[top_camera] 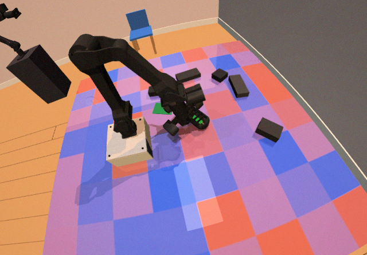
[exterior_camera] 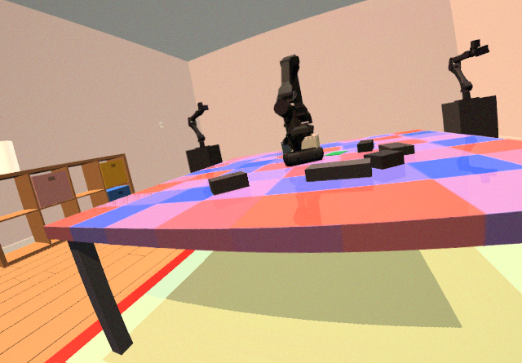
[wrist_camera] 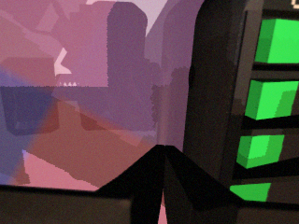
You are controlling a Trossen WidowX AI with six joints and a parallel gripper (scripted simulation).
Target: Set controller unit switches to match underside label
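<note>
Now: the flat green square 90 mm behind my gripper tip, 140 mm to the left of it and 20 mm below it. The rest, counted from my gripper tip: small cube 270 mm ahead, 250 mm to the left.
</note>
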